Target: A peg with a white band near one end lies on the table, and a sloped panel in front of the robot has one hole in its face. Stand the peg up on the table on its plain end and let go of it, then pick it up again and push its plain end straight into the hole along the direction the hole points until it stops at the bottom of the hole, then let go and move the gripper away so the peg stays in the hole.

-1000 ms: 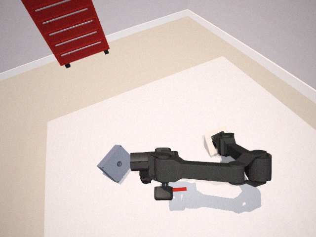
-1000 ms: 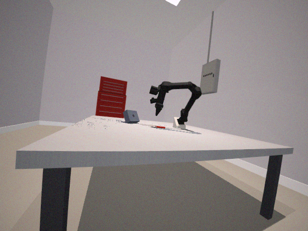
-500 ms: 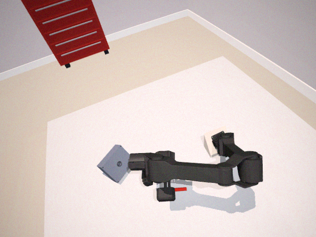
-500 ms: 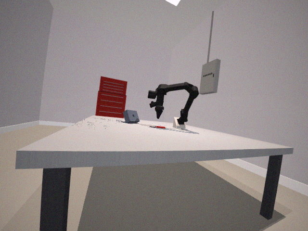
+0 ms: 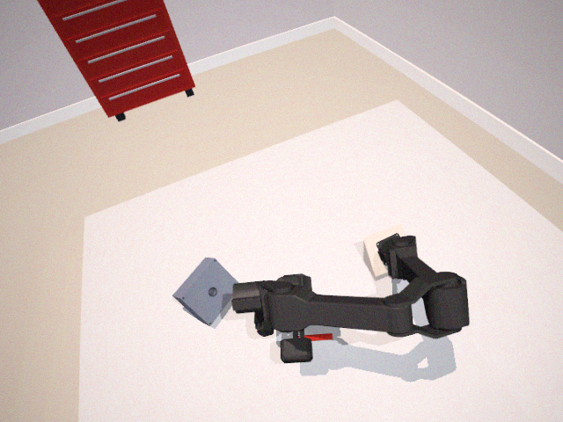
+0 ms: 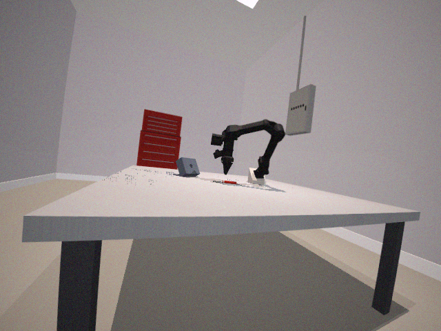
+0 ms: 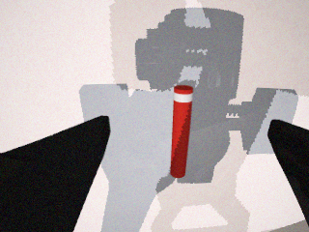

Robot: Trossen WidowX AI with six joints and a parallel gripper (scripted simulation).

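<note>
The red peg is 1 cm behind my gripper tip, 1 cm to the left of it and 4 cm below it. Also, from my gripper tip: grey-blue sloped panel: 18 cm ahead, 20 cm to the right, 1 cm above.
</note>
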